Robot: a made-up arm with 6 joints. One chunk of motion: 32 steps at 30 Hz.
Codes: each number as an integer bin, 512 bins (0 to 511) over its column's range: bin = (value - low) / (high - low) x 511, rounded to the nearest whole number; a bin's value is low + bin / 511 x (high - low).
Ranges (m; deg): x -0.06..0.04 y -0.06..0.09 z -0.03..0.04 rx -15..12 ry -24..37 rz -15..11
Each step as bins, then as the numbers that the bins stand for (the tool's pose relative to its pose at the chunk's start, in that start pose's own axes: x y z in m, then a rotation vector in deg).
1 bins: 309 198 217 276 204 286
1 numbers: 0.0005 -0.0019 -0.0003 -0.42 0.35 -0.45
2 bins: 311 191 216 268 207 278
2 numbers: 0.0009 -0.0039 -0.0004 -0.84 0.71 -0.86
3 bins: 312 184 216 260 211 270
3 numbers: 0.0011 -0.0060 -0.0004 -1.26 1.19 -1.26
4 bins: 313 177 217 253 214 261
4 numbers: 0.0013 -0.0080 -0.0003 -1.63 1.55 -1.72
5 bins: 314 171 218 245 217 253
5 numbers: 0.0014 -0.0098 -0.0001 -2.05 1.90 -2.13
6 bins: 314 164 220 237 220 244
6 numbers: 0.0014 -0.0119 0.0001 -2.48 2.26 -2.59
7 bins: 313 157 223 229 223 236
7 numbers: 0.0013 -0.0139 0.0005 -2.90 2.62 -2.99
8 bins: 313 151 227 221 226 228
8 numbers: 0.0013 -0.0157 0.0011 -3.32 2.98 -3.40
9 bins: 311 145 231 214 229 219
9 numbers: 0.0009 -0.0174 0.0016 -3.69 3.34 -3.86
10 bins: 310 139 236 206 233 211
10 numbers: 0.0007 -0.0192 0.0023 -4.12 3.81 -4.26
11 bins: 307 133 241 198 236 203
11 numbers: 0.0001 -0.0210 0.0030 -4.54 4.17 -4.67
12 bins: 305 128 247 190 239 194
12 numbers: -0.0003 -0.0224 0.0038 -4.96 4.53 -5.13
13 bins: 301 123 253 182 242 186
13 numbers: -0.0011 -0.0239 0.0047 -5.38 4.89 -5.54
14 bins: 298 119 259 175 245 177
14 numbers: -0.0017 -0.0251 0.0055 -5.75 5.25 -5.99
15 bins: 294 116 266 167 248 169
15 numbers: -0.0025 -0.0259 0.0064 -6.18 5.60 -6.40
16 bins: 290 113 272 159 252 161
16 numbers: -0.0032 -0.0268 0.0073 -6.60 6.08 -6.81
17 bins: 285 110 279 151 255 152
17 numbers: -0.0042 -0.0277 0.0082 -7.02 6.44 -7.27
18 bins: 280 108 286 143 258 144
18 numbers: -0.0052 -0.0283 0.0092 -7.44 6.80 -7.67
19 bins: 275 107 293 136 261 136
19 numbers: -0.0062 -0.0286 0.0101 -7.81 7.16 -8.08
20 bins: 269 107 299 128 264 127
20 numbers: -0.0074 -0.0286 0.0110 -8.24 7.51 -8.54
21 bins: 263 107 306 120 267 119
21 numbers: -0.0085 -0.0286 0.0119 -8.66 7.87 -8.95
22 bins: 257 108 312 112 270 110
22 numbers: -0.0097 -0.0283 0.0127 -9.08 8.23 -9.40
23 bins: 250 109 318 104 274 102
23 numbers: -0.0111 -0.0280 0.0136 -9.50 8.71 -9.81
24 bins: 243 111 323 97 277 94
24 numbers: -0.0124 -0.0274 0.0142 -9.87 9.07 -10.22
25 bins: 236 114 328 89 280 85
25 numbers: -0.0138 -0.0265 0.0149 -10.30 9.42 -10.68
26 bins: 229 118 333 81 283 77
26 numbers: -0.0152 -0.0254 0.0156 -10.72 9.78 -11.08
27 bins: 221 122 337 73 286 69
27 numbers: -0.0168 -0.0242 0.0162 -11.14 10.14 -11.49
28 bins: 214 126 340 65 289 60
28 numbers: -0.0181 -0.0230 0.0166 -11.57 10.50 -11.95
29 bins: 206 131 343 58 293 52
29 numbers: -0.0197 -0.0215 0.0170 -11.94 10.98 -12.35
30 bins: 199 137 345 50 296 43
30 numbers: -0.0211 -0.0198 0.0173 -12.36 11.33 -12.81
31 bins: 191 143 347 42 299 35
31 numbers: -0.0226 -0.0180 0.0175 -12.78 11.69 -13.22
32 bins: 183 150 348 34 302 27
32 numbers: -0.0242 -0.0160 0.0177 -13.20 12.05 -13.63
